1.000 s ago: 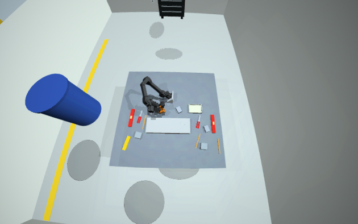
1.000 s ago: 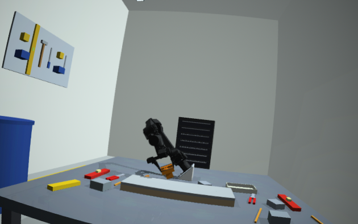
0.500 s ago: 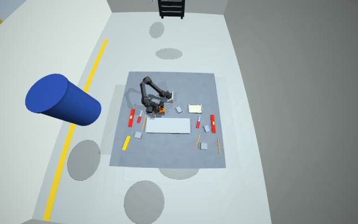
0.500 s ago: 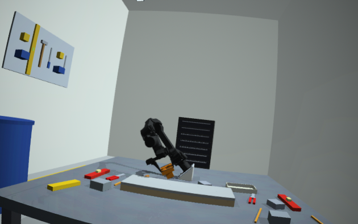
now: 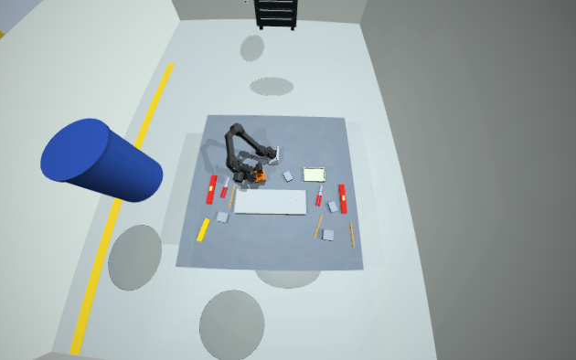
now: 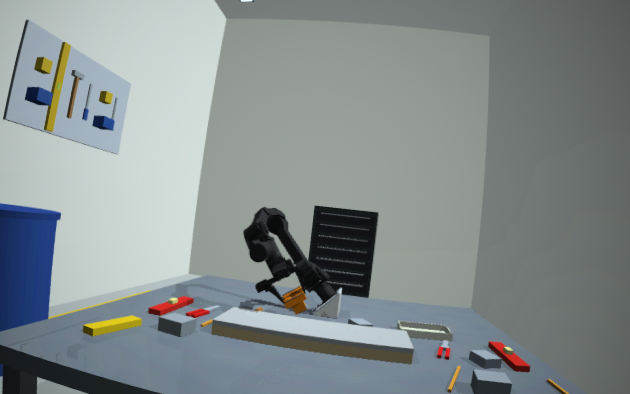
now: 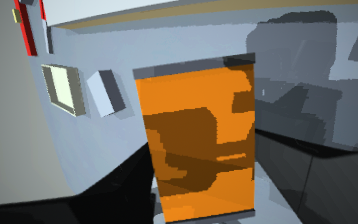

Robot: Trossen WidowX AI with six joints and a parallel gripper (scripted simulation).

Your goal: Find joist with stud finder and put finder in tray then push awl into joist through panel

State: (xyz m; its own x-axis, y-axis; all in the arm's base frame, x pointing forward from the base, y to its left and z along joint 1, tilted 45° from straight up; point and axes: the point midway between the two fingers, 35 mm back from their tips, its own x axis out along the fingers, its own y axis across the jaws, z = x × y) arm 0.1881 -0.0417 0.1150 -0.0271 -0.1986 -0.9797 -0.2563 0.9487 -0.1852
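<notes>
Right now the awl is 130 mm to the right of my gripper tip, 60 mm below it and 30 mm ahead of it. The rest, counted from my gripper tip: tray 430 mm to the left, 60 mm below, 50 mm behind; then orange stud finder 20 mm to the left, 20 mm below, 10 mm ahead; then yellow bar 430 mm ahead, 370 mm to the right, 60 mm below.
</notes>
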